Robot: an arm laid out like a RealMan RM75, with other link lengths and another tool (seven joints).
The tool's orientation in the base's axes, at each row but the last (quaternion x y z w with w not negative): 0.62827 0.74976 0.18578 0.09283; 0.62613 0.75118 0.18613 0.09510; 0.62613 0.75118 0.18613 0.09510; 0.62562 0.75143 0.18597 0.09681; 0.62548 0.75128 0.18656 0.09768; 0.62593 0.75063 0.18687 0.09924; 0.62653 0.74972 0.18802 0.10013; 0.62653 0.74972 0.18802 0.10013; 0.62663 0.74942 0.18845 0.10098; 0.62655 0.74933 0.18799 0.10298; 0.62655 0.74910 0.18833 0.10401
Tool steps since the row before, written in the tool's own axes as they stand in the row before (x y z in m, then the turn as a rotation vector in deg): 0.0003 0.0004 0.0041 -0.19 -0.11 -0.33; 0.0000 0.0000 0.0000 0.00 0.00 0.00; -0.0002 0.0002 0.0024 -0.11 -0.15 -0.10; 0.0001 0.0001 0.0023 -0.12 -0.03 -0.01; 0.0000 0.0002 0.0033 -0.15 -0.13 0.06; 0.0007 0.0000 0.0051 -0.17 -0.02 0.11; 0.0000 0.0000 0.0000 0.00 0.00 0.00; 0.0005 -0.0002 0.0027 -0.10 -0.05 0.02; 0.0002 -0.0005 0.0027 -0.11 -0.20 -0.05; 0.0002 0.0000 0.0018 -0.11 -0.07 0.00; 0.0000 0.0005 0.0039 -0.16 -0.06 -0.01
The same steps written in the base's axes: 0.0018 0.0010 -0.0036 -0.19 -0.25 0.24; 0.0000 0.0000 0.0000 0.00 0.00 0.00; 0.0011 0.0002 -0.0021 -0.15 -0.15 0.02; 0.0009 0.0005 -0.0020 -0.01 -0.12 -0.01; 0.0014 0.0006 -0.0029 -0.06 -0.16 -0.12; 0.0018 0.0015 -0.0046 0.06 -0.15 -0.12; 0.0000 0.0000 0.0000 0.00 0.00 0.00; 0.0008 0.0009 -0.0025 -0.02 -0.10 -0.05; 0.0006 0.0005 -0.0026 -0.18 -0.14 -0.05; 0.0007 0.0005 -0.0016 -0.04 -0.12 -0.04; 0.0020 0.0007 -0.0033 -0.03 -0.17 -0.03
